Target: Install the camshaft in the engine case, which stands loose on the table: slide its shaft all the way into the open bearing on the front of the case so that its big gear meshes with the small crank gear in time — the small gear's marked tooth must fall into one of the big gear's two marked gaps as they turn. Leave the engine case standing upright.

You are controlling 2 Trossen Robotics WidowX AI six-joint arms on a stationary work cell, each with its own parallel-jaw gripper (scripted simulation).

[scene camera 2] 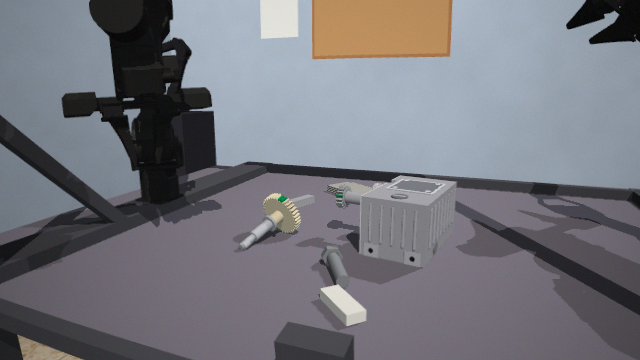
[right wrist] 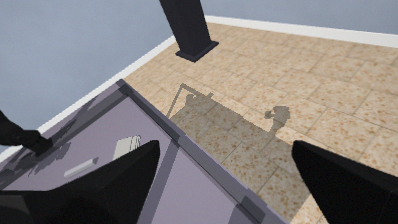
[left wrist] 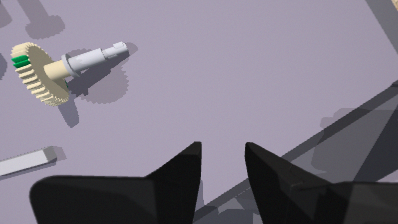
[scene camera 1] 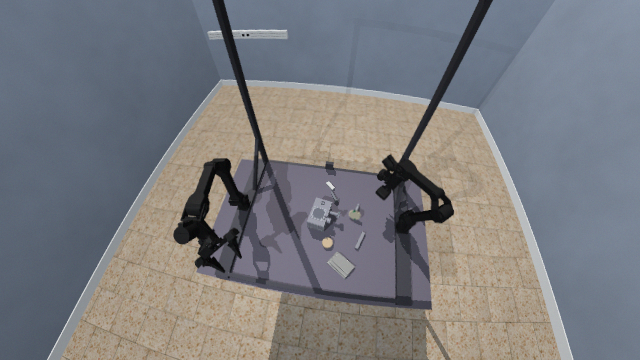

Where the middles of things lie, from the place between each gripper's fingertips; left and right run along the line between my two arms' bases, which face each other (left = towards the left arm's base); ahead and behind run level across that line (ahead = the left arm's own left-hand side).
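My right hand is 340 mm above the white block point(scene camera 2: 347, 309), 320 mm to the right of it and 570 mm past it.
My left hand is 60 mm past the same white block, 150 mm above it and 310 mm to the left of it.
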